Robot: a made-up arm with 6 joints. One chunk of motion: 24 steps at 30 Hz.
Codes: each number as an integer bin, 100 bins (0 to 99) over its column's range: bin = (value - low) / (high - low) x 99, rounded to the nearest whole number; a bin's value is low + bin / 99 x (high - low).
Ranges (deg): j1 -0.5..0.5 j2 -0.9..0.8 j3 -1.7..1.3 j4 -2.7..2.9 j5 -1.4..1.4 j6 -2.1..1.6
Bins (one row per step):
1: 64 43 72 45 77 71
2: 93 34 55 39 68 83
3: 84 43 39 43 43 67
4: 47 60 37 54 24 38
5: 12 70 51 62 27 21
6: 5 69 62 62 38 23
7: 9 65 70 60 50 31
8: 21 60 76 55 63 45
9: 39 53 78 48 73 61
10: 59 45 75 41 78 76
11: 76 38 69 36 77 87
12: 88 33 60 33 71 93
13: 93 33 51 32 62 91
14: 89 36 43 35 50 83
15: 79 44 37 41 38 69
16: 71 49 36 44 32 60
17: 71 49 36 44 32 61
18: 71 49 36 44 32 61
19: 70 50 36 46 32 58
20: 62 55 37 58 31 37
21: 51 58 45 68 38 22
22: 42 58 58 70 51 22
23: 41 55 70 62 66 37
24: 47 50 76 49 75 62
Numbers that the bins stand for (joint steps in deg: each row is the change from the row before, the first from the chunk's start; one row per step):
1: 0.146 -0.162 0.482 -0.155 0.778 0.554
2: 0.439 -0.316 -0.033 -0.494 0.523 1.002
3: 0.348 -0.162 -0.518 -0.268 -0.184 0.404
4: -0.025 0.130 -0.579 0.355 -0.721 -0.680
5: -0.379 0.302 -0.155 0.807 -0.636 -1.315
6: -0.449 0.285 0.179 0.807 -0.325 -1.240
7: -0.409 0.216 0.421 0.694 0.014 -0.941
8: -0.288 0.130 0.603 0.411 0.382 -0.418
9: -0.106 0.010 0.664 0.015 0.665 0.180
10: 0.096 -0.127 0.573 -0.381 0.806 0.740
11: 0.268 -0.247 0.391 -0.664 0.778 1.152
12: 0.389 -0.333 0.118 -0.833 0.608 1.376
13: 0.439 -0.333 -0.155 -0.890 0.354 1.301
14: 0.399 -0.282 -0.397 -0.720 0.014 1.002
15: 0.298 -0.144 -0.579 -0.381 -0.325 0.479
16: 0.217 -0.059 -0.609 -0.211 -0.495 0.142
17: 0.217 -0.059 -0.609 -0.211 -0.495 0.180
18: 0.217 -0.059 -0.609 -0.211 -0.495 0.180
19: 0.207 -0.041 -0.609 -0.098 -0.495 0.068
20: 0.126 0.044 -0.579 0.581 -0.523 -0.717
21: 0.015 0.096 -0.336 1.146 -0.325 -1.278
22: -0.076 0.096 0.058 1.260 0.042 -1.278
23: -0.086 0.044 0.421 0.807 0.467 -0.717
24: -0.025 -0.041 0.603 0.072 0.721 0.217

